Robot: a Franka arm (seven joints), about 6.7 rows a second.
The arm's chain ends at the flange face. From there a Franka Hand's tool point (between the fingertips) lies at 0.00 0.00 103.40 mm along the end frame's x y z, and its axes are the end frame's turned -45 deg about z.
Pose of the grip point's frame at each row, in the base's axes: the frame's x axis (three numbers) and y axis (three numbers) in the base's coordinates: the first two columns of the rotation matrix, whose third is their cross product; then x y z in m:
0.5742 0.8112 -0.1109 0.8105 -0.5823 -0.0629 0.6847 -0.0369 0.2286
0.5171 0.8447 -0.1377 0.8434 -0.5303 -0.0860 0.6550 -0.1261 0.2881
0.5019 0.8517 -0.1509 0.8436 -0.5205 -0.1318 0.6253 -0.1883 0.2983
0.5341 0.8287 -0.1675 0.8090 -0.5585 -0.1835 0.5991 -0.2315 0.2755
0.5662 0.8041 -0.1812 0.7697 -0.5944 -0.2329 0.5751 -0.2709 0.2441
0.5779 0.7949 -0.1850 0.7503 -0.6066 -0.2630 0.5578 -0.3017 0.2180
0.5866 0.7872 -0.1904 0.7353 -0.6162 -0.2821 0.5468 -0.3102 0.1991
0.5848 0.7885 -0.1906 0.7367 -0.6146 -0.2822 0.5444 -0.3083 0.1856
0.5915 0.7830 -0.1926 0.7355 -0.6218 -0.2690 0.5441 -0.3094 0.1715
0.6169 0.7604 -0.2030 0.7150 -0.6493 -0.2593 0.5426 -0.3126 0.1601
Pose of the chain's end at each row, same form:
0.9791 0.1619 -0.1229 0.1671 -0.9854 0.0339 0.6967 -0.0313 0.3312
0.9620 0.2223 -0.1582 0.2307 -0.9723 0.0366 0.6701 -0.1187 0.3901
0.9514 0.2342 -0.1999 0.2416 -0.9703 0.0135 0.6450 -0.1820 0.3996
0.9497 0.1911 -0.2482 0.1944 -0.9809 -0.0113 0.6245 -0.2276 0.3757
0.9446 0.1483 -0.2928 0.1439 -0.9889 -0.0366 0.6056 -0.2701 0.3429
0.9392 0.1331 -0.3168 0.1219 -0.9910 -0.0552 0.5910 -0.3031 0.3159
0.9347 0.1209 -0.3341 0.1051 -0.9924 -0.0648 0.5819 -0.3128 0.2963
0.9344 0.1230 -0.3343 0.1074 -0.9921 -0.0648 0.5795 -0.3108 0.2828
0.9383 0.1140 -0.3264 0.1018 -0.9933 -0.0540 0.5783 -0.3112 0.2691
0.9418 0.0786 -0.3269 0.0694 -0.9968 -0.0398 0.5766 -0.3141 0.2577

